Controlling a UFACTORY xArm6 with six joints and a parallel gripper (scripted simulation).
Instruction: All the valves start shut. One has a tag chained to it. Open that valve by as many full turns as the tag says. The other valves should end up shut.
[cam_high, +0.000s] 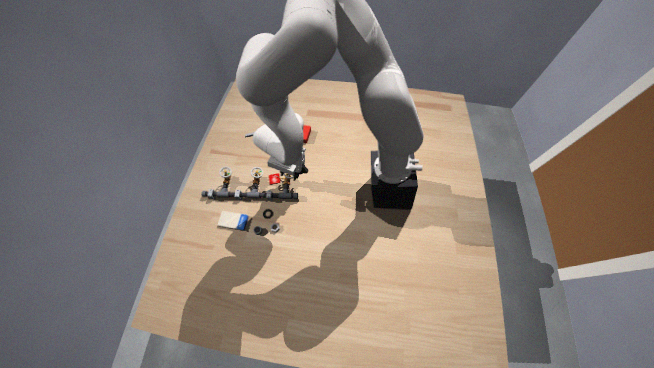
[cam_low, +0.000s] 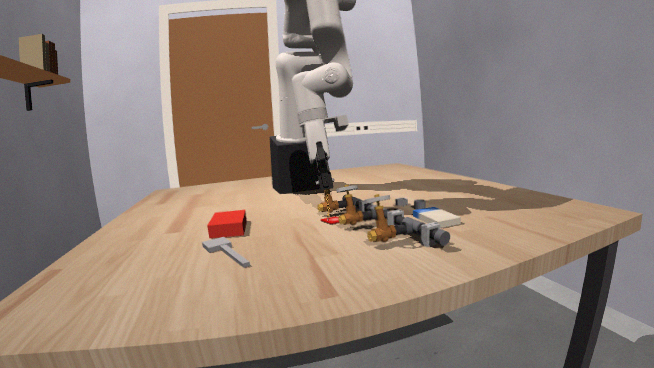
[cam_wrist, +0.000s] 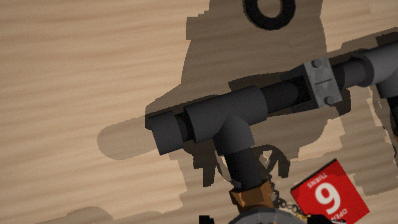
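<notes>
Now: hand 8 cm short of the red tag, 8 cm above it and 1 cm to the left of it. The rest, counted from my hand: grey hammer-like tool (24 cm to the right, 21 cm ahead, 8 cm below); grey box (21 cm to the left, 19 cm ahead, 7 cm below); red box (25 cm to the right, 7 cm below, 5 cm ahead).
</notes>
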